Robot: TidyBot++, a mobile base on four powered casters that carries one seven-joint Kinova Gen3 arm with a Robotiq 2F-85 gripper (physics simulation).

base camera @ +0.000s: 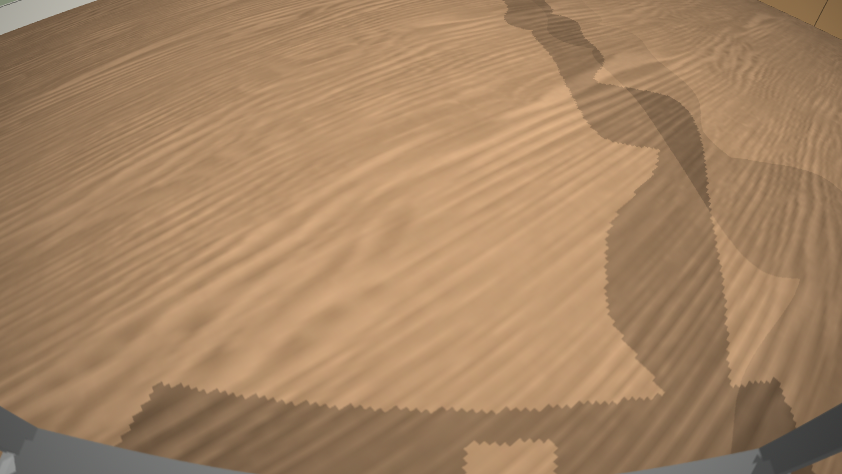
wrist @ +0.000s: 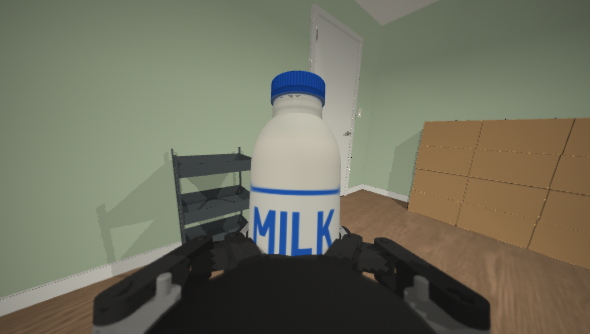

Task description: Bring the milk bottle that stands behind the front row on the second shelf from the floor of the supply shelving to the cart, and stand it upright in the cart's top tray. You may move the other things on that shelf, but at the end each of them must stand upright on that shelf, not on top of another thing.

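Frame: origin at the arm's base, x ahead, y left, z up, level; metres.
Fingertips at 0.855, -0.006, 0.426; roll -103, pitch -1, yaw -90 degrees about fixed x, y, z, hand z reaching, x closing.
A point is followed by its place in that frame, as x, y, z.
A white milk bottle (wrist: 296, 155) @[0.807, -0.006, 0.504] with a blue cap and blue lettering stands upright between the fingers of my gripper (wrist: 293, 230) @[0.855, -0.006, 0.426] in the wrist view. The gripper is shut on it; its fingertips are partly hidden. The dark grey cart (wrist: 212, 166) @[1.649, 0.451, 0.311] with three trays stands beyond the bottle, left of it, against the green wall. The bottle hides the cart's right side. The supply shelving does not show in either view.
A white door (wrist: 336, 65) @[2.854, -0.465, 1.283] is behind the bottle. A stack of brown boxes or panels (wrist: 505, 175) @[2.154, -1.879, 0.205] stands at the right in the wrist view. The base camera shows the wooden floor (base camera: 353, 235) @[0.425, 0.053, -0.396] with shadows on it, and a brown panel (base camera: 827, 17) @[1.949, -2.045, -0.327] at the top right corner.
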